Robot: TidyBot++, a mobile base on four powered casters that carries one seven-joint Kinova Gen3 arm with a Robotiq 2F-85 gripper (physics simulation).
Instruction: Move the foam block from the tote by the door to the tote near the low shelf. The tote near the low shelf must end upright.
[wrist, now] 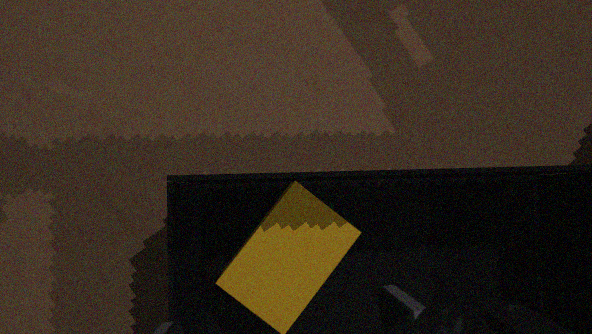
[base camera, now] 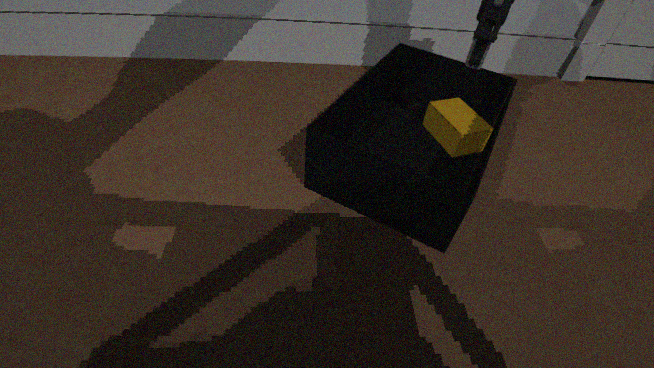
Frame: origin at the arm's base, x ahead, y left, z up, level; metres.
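Where they show: gripper, fingertip midpoint: (wrist: 283, 326) (base camera: 475, 53).
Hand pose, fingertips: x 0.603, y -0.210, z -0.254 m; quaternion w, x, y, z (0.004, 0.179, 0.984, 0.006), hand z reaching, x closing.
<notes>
Things, the pixels of their top centre, and the offset from my fingertips. Level surfaces: height alone.
- yellow foam block at its top centre: (wrist: 289, 257) (base camera: 460, 114) 0.012 m back, 0.006 m right, 0.095 m down
- black tote at its top centre: (base camera: 427, 99) 0.065 m back, 0.069 m left, 0.043 m down
- brown floor at its surface level: 0.143 m down
A yellow foam block (base camera: 457, 125) (wrist: 292, 265) lies inside a black tote (base camera: 350, 155) (wrist: 450, 225). In the base view the block is toward the tote's right side. In the wrist view it lies turned at an angle near the tote's upper left corner. The tote stands upright on the floor. My gripper (base camera: 474, 65) (wrist: 285, 314) is open and empty. In the base view its fingertips show at the tote's far edge; in the wrist view they show at the bottom, on either side of the block's lower end. The second tote does not show.
A pale wall (base camera: 310, 42) runs behind the tote in the base view, with a thin dark line along it. The brown floor (base camera: 200, 170) (wrist: 200, 75) carries broad shadows and lighter patches. A pale upright edge with a dark strip beside it shows at the upper right.
</notes>
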